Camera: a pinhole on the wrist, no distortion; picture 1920 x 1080 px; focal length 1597.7 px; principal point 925.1 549.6 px. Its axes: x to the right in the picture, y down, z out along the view. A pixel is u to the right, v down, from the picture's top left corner.
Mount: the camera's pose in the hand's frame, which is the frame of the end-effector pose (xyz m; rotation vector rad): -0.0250 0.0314 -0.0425 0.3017 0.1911 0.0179
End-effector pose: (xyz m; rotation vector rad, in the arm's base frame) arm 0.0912 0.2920 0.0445 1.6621 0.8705 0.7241
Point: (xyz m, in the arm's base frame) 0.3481 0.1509 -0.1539
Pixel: 784.4 409.2
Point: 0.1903 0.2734 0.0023
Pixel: 1246.9 494.8
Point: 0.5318 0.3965 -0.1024
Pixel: 1859.2 595.7
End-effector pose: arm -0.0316 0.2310 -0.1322 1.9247 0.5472 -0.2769
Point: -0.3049 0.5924 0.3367
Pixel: behind the camera
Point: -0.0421 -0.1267 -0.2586
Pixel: 538.2 972.3
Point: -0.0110 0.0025 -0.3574
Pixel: 980.0 470.5
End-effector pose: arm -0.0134 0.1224 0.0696 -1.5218 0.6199 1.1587
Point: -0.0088 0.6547 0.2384
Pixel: 550.2 309.1
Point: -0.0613 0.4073 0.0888
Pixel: 820.8 643.2
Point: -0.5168 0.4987 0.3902
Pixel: outside the picture
